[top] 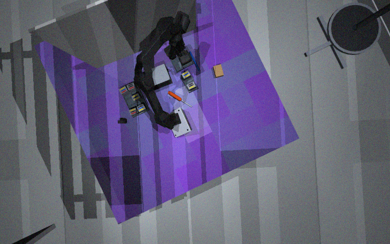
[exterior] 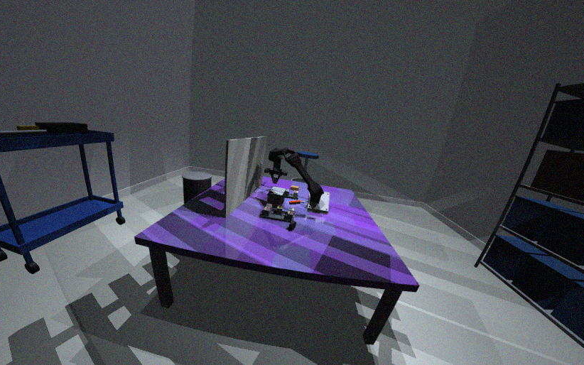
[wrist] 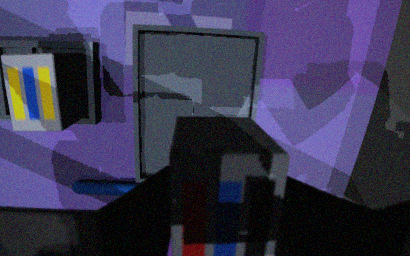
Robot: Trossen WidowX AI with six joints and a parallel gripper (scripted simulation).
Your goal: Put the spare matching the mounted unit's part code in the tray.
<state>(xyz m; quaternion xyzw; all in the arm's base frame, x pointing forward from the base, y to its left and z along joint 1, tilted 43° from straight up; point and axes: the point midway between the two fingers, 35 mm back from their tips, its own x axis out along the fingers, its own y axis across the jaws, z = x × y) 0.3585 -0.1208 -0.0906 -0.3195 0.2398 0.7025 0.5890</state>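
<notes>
My gripper tip is now 10 mm past the grey tray, 10 mm to the right of it and 100 mm above it. Round my gripper tip: blue pen (30 mm behind, 70 mm to the right, 100 mm below); brown block (150 mm behind, 190 mm to the right, 90 mm below); grey mounted unit (80 mm behind, 200 mm to the left, 50 mm below).
</notes>
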